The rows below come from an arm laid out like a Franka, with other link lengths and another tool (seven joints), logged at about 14 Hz.
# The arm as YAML. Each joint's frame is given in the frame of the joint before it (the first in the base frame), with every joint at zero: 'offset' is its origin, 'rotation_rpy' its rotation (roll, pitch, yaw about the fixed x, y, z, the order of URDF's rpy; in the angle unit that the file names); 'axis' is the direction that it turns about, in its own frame. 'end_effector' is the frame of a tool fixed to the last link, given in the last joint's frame.
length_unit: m
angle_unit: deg
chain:
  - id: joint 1
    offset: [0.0, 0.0, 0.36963]
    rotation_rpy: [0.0, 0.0, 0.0]
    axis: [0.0, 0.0, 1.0]
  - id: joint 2
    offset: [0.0, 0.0, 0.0]
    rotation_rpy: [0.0, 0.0, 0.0]
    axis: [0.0, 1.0, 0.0]
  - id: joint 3
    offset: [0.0, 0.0, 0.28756]
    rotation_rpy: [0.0, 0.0, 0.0]
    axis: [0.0, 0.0, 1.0]
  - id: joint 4
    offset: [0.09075, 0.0, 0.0]
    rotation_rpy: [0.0, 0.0, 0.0]
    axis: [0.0, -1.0, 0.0]
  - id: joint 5
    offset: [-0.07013, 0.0, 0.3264]
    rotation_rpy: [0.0, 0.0, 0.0]
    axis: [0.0, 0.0, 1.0]
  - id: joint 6
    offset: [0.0, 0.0, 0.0]
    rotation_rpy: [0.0, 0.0, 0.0]
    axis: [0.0, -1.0, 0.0]
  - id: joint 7
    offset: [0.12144, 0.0, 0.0]
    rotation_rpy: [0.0, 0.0, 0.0]
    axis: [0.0, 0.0, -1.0]
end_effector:
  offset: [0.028, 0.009, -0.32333]
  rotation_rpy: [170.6, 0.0, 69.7]
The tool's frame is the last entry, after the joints.
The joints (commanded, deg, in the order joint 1, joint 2, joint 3, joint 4, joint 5, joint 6, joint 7), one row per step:
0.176 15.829 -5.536 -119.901 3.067 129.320 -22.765
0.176 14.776 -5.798 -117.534 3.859 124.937 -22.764
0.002 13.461 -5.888 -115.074 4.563 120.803 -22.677
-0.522 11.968 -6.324 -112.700 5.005 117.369 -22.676
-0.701 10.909 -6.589 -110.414 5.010 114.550 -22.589
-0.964 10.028 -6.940 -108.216 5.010 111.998 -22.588
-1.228 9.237 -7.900 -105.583 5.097 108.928 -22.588
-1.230 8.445 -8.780 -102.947 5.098 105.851 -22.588
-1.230 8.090 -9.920 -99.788 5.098 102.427 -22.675
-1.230 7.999 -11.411 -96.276 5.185 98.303 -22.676
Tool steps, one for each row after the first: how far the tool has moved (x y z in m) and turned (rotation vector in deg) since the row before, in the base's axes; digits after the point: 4 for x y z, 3 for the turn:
0.0007 0.0016 0.0185 0.869 0.867 -0.665
0.0029 0.0018 0.0227 0.860 0.267 -0.613
0.0051 -0.0063 0.0256 0.533 -0.509 -1.008
0.0050 -0.0033 0.0220 0.127 -0.546 -0.333
0.0041 -0.0052 0.0204 0.078 -0.549 -0.423
0.0025 -0.0108 0.0221 0.083 -0.392 -1.016
0.0014 -0.0077 0.0223 0.026 -0.378 -0.630
0.0003 -0.0101 0.0215 -0.018 -0.123 -0.761
-0.0037 -0.0124 0.0205 0.094 0.467 -1.159

